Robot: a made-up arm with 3 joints. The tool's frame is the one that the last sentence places.
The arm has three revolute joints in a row. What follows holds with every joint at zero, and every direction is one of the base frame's.
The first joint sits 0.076 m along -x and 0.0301 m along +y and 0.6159 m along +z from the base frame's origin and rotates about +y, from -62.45 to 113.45 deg.
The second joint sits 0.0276 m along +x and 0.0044 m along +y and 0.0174 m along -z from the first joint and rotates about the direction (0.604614, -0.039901, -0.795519), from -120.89 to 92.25 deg.
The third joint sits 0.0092 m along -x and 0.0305 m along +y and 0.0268 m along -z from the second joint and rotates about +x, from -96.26 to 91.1 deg.
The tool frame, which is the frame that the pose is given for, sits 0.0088 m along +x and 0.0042 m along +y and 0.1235 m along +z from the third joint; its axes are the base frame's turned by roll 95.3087, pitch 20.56 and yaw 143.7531 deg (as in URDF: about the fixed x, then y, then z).
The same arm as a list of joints. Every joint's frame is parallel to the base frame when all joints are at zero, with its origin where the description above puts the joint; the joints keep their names.
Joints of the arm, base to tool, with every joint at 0 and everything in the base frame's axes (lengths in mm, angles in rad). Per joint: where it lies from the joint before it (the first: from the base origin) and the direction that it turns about. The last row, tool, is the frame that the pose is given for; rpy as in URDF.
joint 1: axis +y offset -76 30.1 615.9
joint 2: axis 0.604614 -0.039901 -0.795519 offset 27.6 4.4 -17.4
joint 3: axis +x offset -9.2 30.5 -26.8
tool: offset 8.8 4.2 123.5 rpy 1.6635 0.3588 2.509
Joint limits (rad, base to tool): -1.09..1.9801 -2.1099..1.6101 -1.6801..1.59

